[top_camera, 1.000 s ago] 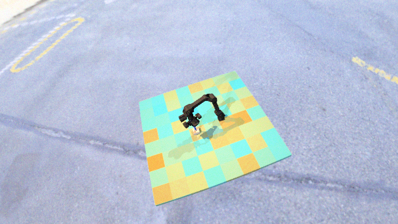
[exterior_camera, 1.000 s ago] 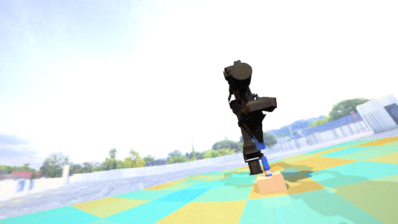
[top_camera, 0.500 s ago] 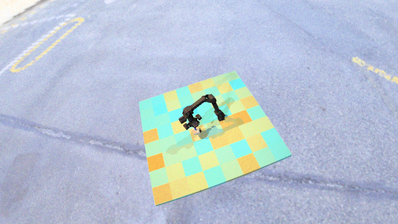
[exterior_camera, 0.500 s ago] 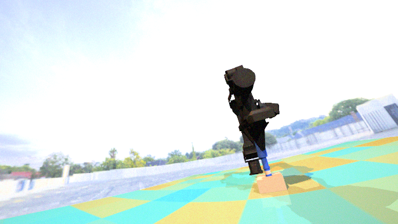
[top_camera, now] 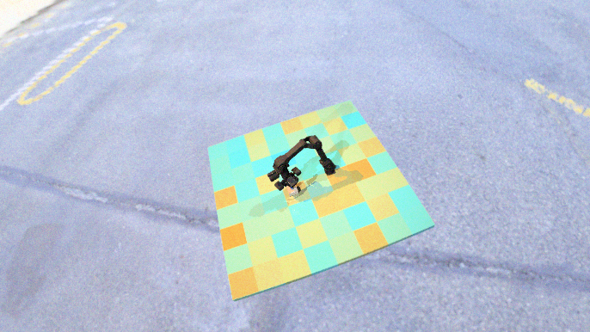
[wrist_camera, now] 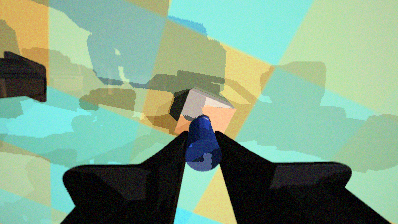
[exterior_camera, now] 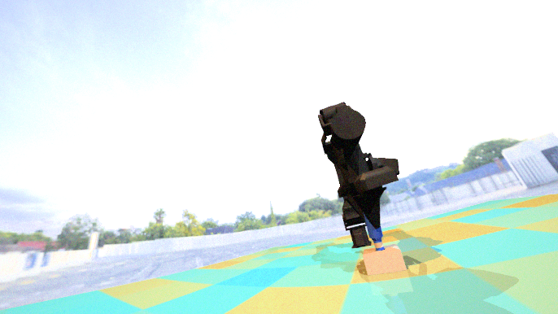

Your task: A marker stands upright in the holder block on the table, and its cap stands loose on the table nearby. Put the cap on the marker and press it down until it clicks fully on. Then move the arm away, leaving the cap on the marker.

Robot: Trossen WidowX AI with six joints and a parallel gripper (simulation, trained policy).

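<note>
My gripper tip is now 6 cm above the tan holder block. Also, from my gripper tip: blue cap (1 cm above).
</note>
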